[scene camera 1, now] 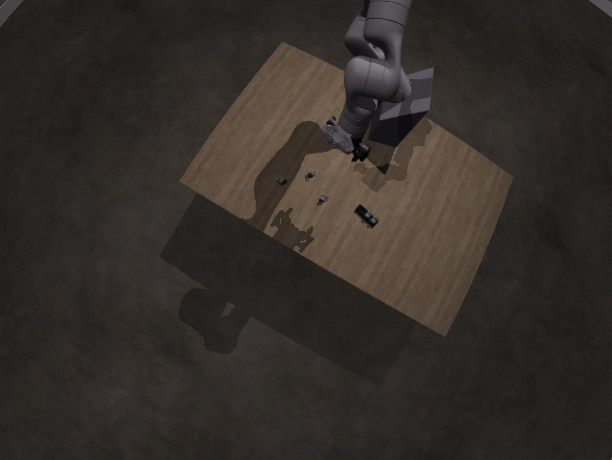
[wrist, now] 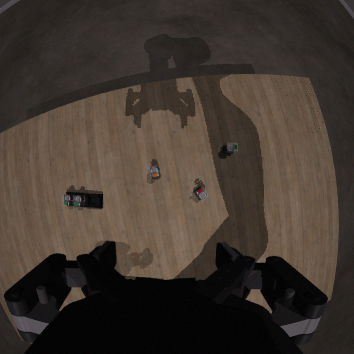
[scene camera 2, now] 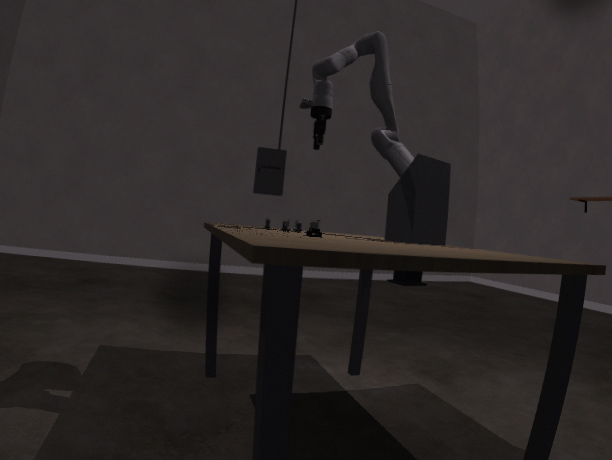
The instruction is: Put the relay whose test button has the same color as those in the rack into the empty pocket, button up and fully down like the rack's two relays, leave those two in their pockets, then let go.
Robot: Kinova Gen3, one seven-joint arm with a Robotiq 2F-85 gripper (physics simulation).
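Places are measured from the arm's base along level axes (x ahead, y up, z right), in centimetres.
Where they show: gripper, fingertip midpoint: (wrist: 165,253) (scene camera 2: 317,147); arm's base, link origin: (scene camera 1: 400,93) (scene camera 2: 418,183).
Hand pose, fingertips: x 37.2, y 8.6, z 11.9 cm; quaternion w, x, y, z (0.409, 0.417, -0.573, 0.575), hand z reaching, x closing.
Each offset is from my fingertips to the top centre of the thing. Level surfaces: height alone.
The black rack {dx +8.3, dy -28.4, dz -20.3 cm} (scene camera 1: 360,209) (scene camera 2: 314,233) (wrist: 95,201) lies on the table. Two relays with green buttons sit side by side at one end of it; the pocket at its other end is empty. The loose green-button relay {dx +9.3, dy -26.3, dz +19.0 cm} (scene camera 1: 281,180) (wrist: 230,148) stands on the table in the arm's shadow, farthest from the rack. The orange-button relay {dx +9.2, dy -26.3, dz -0.2 cm} (scene camera 1: 322,198) (wrist: 154,172) and the red-button relay {dx +1.2, dy -26.3, dz +8.6 cm} (scene camera 1: 310,173) (wrist: 200,193) stand between them. My gripper (scene camera 1: 361,153) (scene camera 2: 317,148) (wrist: 165,253) is open and empty, pointing down, high above the table.
The wooden table {dy -30.7 cm} (scene camera 1: 425,240) (scene camera 2: 400,253) (wrist: 295,200) carries the rack and the loose relays. The grey pedestal (scene camera 1: 400,125) (scene camera 2: 431,200) of the arm stands at the table's side. A grey box (scene camera 2: 270,171) shows near the wall in scene camera 2.
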